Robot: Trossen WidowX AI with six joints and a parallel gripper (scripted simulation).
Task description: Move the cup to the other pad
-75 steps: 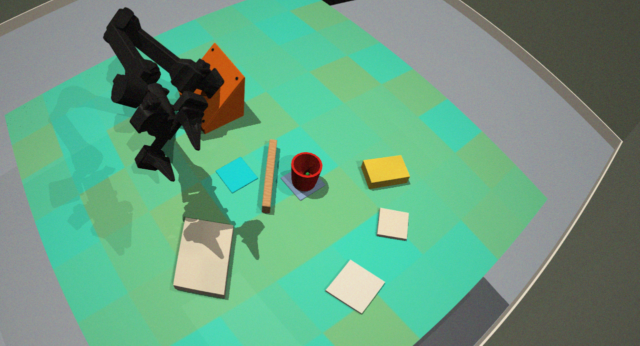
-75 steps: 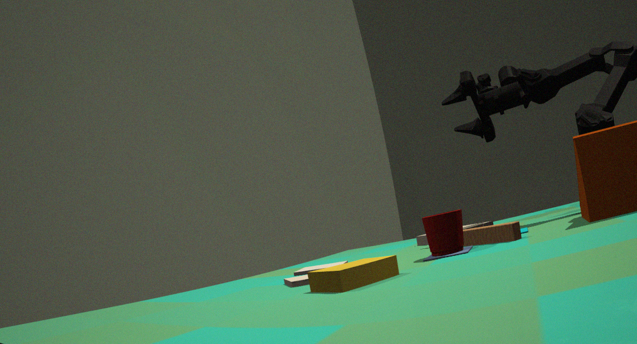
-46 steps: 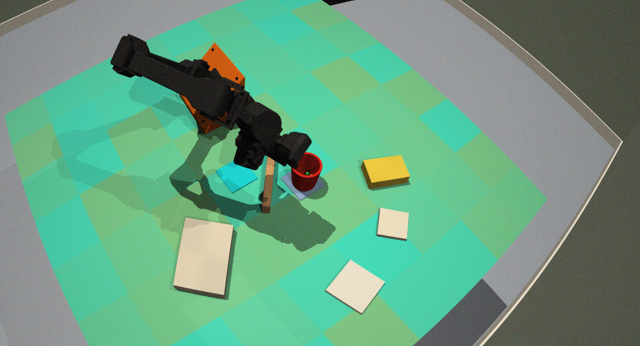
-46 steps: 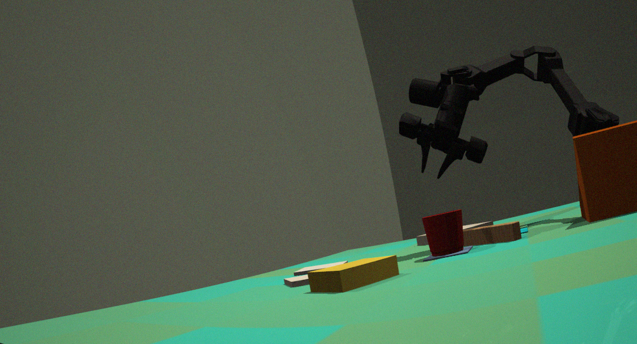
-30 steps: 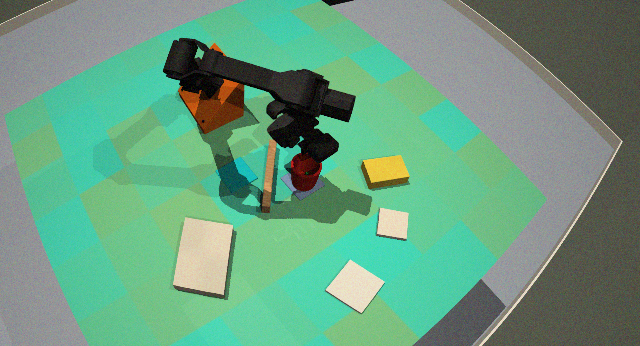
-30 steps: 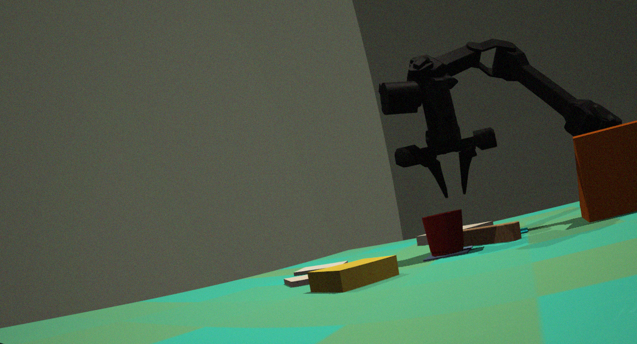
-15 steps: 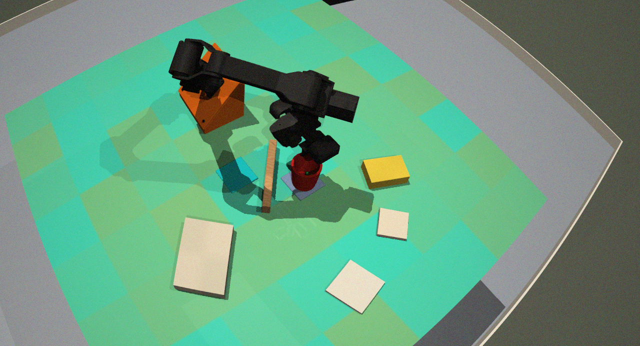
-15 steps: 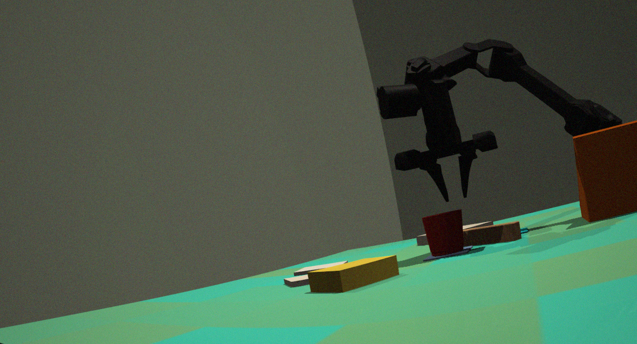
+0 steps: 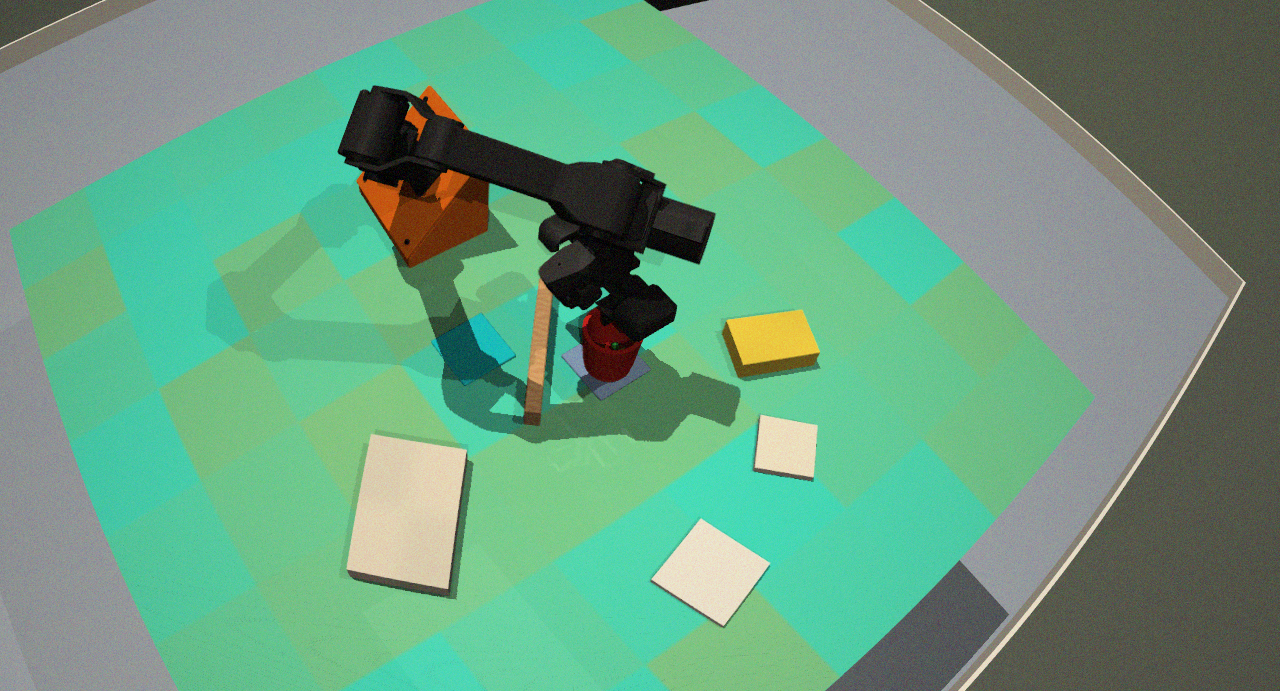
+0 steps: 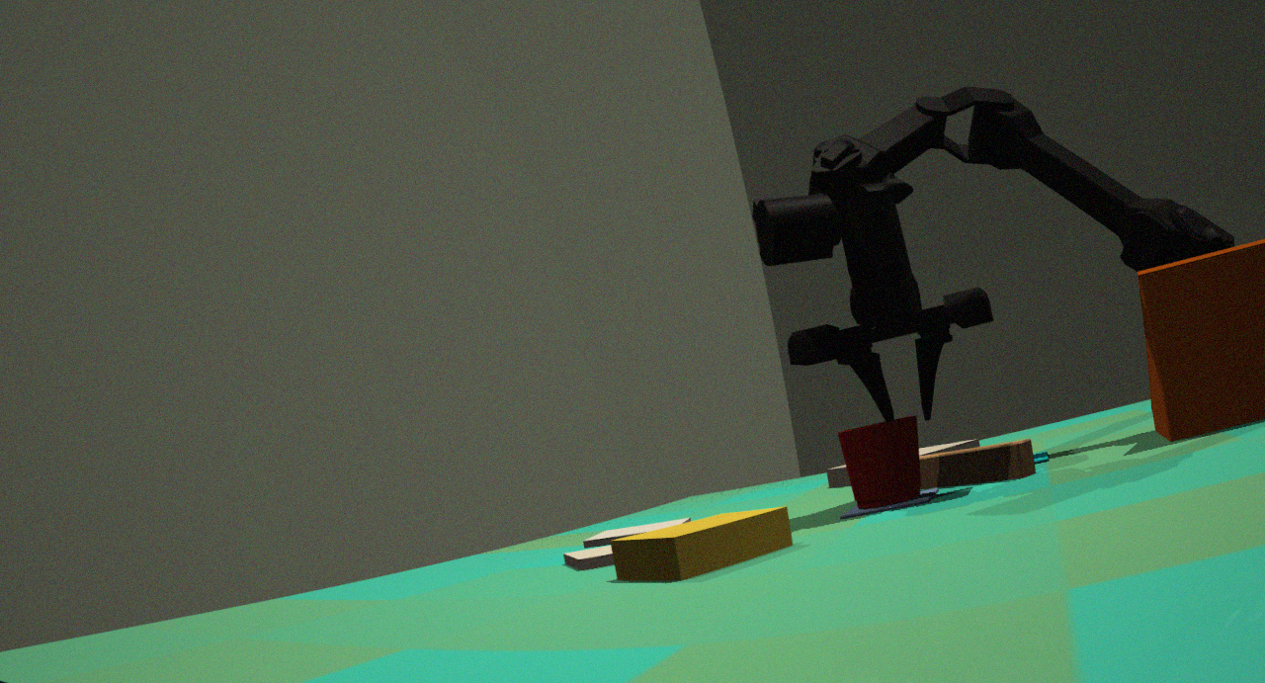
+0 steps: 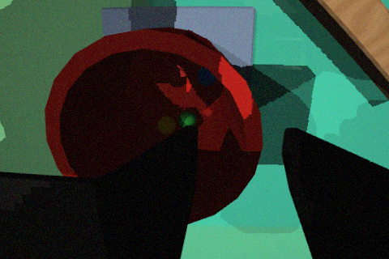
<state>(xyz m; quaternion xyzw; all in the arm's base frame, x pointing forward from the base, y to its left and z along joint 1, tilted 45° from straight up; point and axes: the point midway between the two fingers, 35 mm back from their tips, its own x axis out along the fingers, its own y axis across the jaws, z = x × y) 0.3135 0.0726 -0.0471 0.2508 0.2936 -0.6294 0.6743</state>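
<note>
The red cup lies 3 cm ahead of my gripper tip and 3 cm below it. From my gripper tip the other things lie so: grey-blue pad (3 cm ahead, 8 cm below); then teal pad (7 cm behind, 14 cm to the right, 8 cm below); then wooden bar (2 cm behind, 7 cm to the right, 6 cm below).
</note>
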